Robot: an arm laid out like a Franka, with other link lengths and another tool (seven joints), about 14 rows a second.
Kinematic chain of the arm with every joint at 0, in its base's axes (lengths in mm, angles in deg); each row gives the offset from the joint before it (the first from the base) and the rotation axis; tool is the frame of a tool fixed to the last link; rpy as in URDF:
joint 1: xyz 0 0 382.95 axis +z
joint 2: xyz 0 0 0 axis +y
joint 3: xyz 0 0 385.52 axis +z
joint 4: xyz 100.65 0 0 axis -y
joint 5: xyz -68.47 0 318.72 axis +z
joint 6: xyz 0 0 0 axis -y
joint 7: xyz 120.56 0 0 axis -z
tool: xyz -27 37 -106.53 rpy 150.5 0 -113.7
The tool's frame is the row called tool.
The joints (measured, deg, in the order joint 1, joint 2, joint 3, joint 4, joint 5, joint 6, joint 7), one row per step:
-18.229 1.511 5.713 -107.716 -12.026 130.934 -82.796
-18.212 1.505 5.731 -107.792 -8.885 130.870 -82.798
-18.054 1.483 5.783 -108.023 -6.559 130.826 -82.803
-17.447 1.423 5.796 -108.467 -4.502 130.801 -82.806
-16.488 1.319 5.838 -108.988 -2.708 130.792 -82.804
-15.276 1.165 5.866 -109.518 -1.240 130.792 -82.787
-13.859 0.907 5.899 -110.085 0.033 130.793 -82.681
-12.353 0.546 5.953 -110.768 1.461 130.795 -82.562
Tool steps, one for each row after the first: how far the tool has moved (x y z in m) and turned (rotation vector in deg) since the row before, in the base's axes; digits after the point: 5 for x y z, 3 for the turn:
-0.00035 0.00171 -0.00203 2.920 -0.508 -1.010
-0.00018 0.00312 -0.00262 2.193 -0.220 -0.563
0.00025 0.00698 -0.00370 1.972 0.002 -0.071
0.00067 0.01050 -0.00369 1.727 0.096 0.384
0.00071 0.01264 -0.00312 1.411 0.134 0.711
0.00020 0.01467 -0.00234 1.233 0.125 0.899
-0.00077 0.01586 -0.00229 1.365 0.154 0.934

